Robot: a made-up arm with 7 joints. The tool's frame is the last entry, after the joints. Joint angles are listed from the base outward.
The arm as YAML. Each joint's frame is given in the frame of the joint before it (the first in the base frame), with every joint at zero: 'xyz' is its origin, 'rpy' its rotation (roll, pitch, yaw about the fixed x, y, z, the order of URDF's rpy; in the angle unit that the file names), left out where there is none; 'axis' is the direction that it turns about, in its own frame. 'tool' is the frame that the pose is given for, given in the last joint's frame.
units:
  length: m
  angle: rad
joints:
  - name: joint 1
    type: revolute
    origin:
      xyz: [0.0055, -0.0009, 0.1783]
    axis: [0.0, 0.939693, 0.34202]
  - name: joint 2
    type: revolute
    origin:
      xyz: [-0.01, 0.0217, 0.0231]
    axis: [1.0, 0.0, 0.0]
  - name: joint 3
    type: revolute
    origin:
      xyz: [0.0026, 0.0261, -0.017]
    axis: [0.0, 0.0, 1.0]
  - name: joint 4
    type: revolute
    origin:
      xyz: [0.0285, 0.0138, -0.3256]
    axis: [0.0, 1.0, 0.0]
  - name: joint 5
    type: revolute
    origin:
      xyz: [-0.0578, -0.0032, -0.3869]
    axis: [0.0, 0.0, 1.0]
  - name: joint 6
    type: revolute
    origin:
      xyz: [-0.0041, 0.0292, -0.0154]
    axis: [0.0, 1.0, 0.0]
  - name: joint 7
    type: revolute
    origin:
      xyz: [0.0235, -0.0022, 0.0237]
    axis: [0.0, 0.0, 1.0]
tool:
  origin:
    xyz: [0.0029, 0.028, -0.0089]
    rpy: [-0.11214, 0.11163, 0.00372]
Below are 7 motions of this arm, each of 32 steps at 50 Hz.
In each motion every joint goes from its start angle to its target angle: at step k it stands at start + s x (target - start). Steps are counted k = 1, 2, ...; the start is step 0. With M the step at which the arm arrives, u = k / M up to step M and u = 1 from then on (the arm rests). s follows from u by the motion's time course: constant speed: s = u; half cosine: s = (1 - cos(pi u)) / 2; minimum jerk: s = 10 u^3 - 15 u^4 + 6 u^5.
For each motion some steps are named. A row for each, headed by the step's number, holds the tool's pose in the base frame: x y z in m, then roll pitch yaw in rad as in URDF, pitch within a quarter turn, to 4 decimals.
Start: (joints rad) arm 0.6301 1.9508 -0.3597 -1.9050 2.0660 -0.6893 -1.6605
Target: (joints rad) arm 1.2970 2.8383 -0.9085 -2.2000 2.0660 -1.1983 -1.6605
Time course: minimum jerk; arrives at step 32
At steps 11, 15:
11: 0.2123 0.4118 0.0275 0.9323 0.1376 -1.3085
15: 0.1617 0.4118 0.0340 0.7659 0.2934 -1.3809

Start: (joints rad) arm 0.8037 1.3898 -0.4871 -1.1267 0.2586 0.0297 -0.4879
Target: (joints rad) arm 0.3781 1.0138 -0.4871 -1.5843 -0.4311 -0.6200 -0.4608
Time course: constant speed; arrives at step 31
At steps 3, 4, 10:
3: 0.0239 0.5639 -0.1377 0.2080 0.4715 -1.3021
4: 0.0300 0.5551 -0.1439 0.2237 0.4339 -1.3252
10: 0.0697 0.5006 -0.1745 0.3389 0.2221 -1.4763

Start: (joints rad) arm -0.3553 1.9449 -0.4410 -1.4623 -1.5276 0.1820 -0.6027
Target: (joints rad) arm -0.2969 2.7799 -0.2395 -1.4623 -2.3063 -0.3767 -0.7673
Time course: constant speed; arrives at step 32
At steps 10, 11, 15, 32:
10: 0.3555 0.3993 0.4256 -1.7729 0.0971 1.6411
11: 0.3513 0.3964 0.4374 -1.7662 0.0457 1.6619
15: 0.3348 0.3808 0.4842 -1.7549 -0.1598 1.7487
32: 0.2756 0.2425 0.6527 -2.1843 -0.9182 2.4697

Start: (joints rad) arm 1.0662 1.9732 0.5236 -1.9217 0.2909 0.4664 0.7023
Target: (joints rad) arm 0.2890 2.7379 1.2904 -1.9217 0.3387 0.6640 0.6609
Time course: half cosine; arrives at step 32
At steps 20, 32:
20: 0.3915 -0.1101 0.5320 1.6705 -0.2085 -1.8389
32: 0.1997 -0.2755 0.5893 1.9152 0.0449 -2.1748

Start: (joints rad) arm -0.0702 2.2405 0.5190 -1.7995 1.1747 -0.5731 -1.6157
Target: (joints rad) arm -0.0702 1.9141 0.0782 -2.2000 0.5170 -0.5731 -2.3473
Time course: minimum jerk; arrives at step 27
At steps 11, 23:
11: 0.3225 0.1262 0.5406 -2.9062 1.1568 -0.7478
23: 0.3377 0.1365 0.3591 -1.8840 0.9774 0.1444

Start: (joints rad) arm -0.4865 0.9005 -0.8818 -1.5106 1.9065 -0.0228 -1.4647
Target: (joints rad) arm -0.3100 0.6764 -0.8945 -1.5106 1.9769 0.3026 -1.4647
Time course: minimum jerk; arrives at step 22
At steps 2, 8, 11, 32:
2: 0.5015 0.1565 -0.1087 0.8043 -0.8774 -1.5762
8: 0.4900 0.1339 -0.1422 0.6197 -0.9250 -1.4988
11: 0.4767 0.1106 -0.1731 0.4299 -0.9668 -1.4117
32: 0.4440 0.0592 -0.2302 0.0052 -1.0358 -1.1937

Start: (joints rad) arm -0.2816 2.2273 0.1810 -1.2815 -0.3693 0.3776 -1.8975
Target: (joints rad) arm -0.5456 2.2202 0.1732 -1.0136 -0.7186 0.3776 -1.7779
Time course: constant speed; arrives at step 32
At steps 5, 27, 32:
5: 0.2980 0.3012 0.6841 -2.6985 0.2170 1.4868
27: 0.1998 0.3573 0.7399 -2.9619 0.1756 1.5887
32: 0.1757 0.3711 0.7481 -3.0174 0.1772 1.6153

